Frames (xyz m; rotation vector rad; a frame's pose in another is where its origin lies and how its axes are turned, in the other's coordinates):
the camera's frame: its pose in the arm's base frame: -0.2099 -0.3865 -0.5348 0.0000 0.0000 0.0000
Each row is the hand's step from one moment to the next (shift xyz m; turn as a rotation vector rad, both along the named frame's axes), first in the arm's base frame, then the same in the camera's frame.
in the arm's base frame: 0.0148 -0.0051 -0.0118 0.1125 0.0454 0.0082
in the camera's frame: 0.0148 -0.0051 -0.0118 0.1125 0.0454 0.0082
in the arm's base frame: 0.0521 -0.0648 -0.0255 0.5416 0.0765 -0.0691
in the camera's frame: 0.0521 -0.0648 -0.0255 0.5416 0.0765 -0.0691
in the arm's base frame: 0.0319 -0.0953 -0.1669 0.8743 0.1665 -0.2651
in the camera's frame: 0.0319 -0.0953 -0.1669 0.8743 0.1665 -0.2651
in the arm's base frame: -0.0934 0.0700 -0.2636 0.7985 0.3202 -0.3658
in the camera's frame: -0.0934 0.0700 -0.2636 0.7985 0.3202 -0.3658
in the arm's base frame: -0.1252 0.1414 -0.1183 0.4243 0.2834 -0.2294
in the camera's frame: -0.1252 0.1414 -0.1183 0.4243 0.2834 -0.2294
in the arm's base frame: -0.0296 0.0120 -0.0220 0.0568 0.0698 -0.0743
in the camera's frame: -0.0296 0.0120 -0.0220 0.0568 0.0698 -0.0743
